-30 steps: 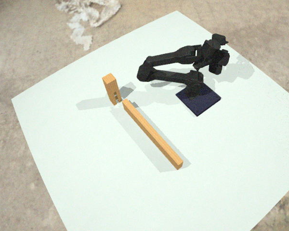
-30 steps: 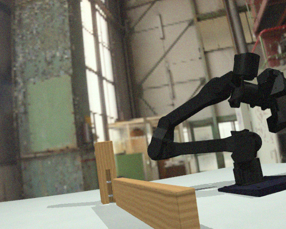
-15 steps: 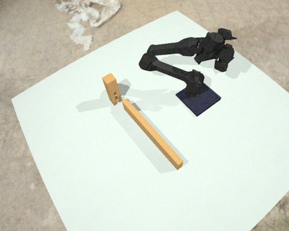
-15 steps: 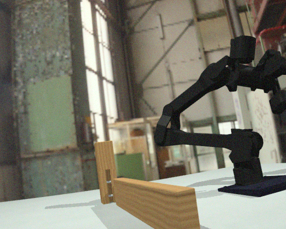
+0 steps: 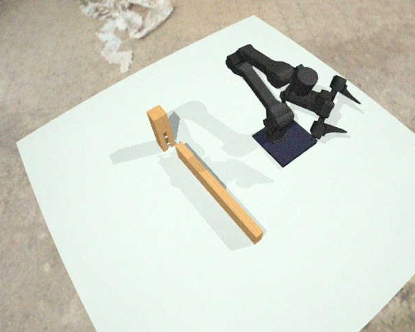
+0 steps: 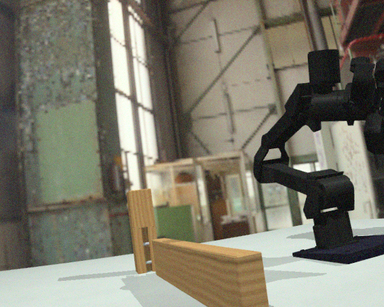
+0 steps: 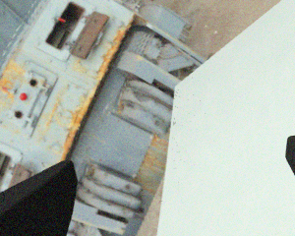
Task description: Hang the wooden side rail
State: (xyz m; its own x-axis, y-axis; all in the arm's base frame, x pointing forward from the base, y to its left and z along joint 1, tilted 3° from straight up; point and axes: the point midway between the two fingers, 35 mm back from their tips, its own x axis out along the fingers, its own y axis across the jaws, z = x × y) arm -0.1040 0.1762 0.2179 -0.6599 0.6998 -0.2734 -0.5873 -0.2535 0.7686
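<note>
The wooden headboard post is 48 cm ahead of my gripper tip, 36 cm to the right of it and 15 cm below it.
</note>
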